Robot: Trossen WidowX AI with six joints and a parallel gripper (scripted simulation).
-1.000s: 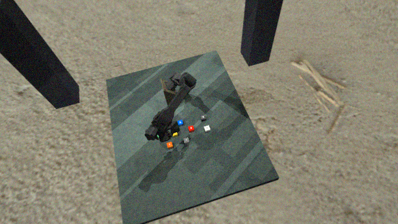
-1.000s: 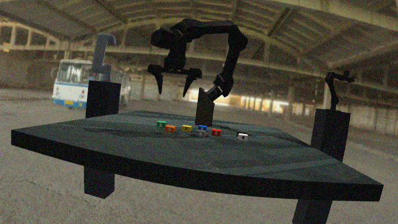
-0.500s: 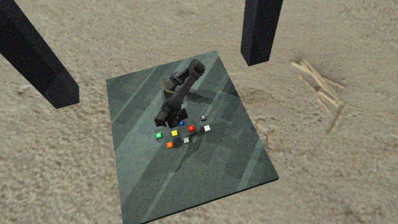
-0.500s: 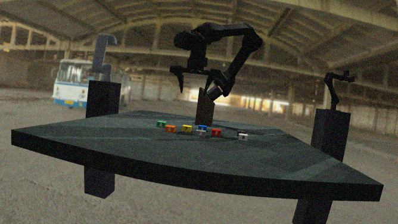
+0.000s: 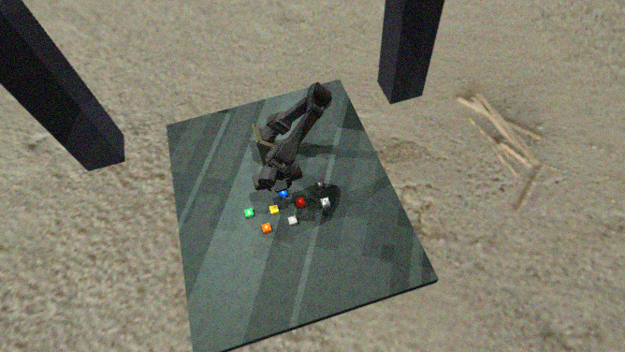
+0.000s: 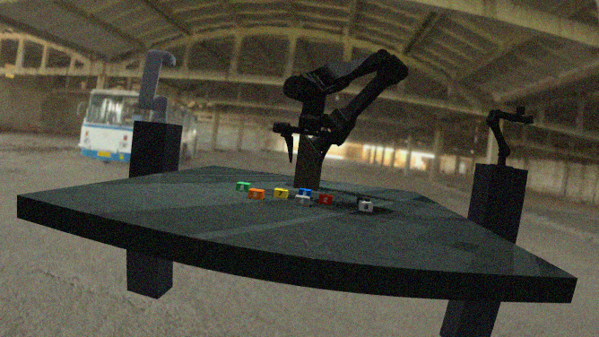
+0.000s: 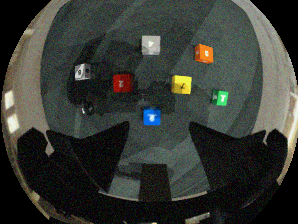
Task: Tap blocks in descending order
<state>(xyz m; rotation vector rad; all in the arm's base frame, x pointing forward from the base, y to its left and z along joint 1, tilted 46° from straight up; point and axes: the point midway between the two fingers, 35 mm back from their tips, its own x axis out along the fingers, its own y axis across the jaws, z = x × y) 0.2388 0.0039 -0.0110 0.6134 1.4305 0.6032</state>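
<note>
My gripper tip is 20 mm past the blue block, 10 mm to the right of it and 70 mm above it. Round my gripper tip: yellow block: 50 mm ahead, 50 mm to the right, 70 mm below; grey block: 120 mm ahead, 10 mm to the left, 70 mm below; red block: 50 mm ahead, 60 mm to the left, 70 mm below.
</note>
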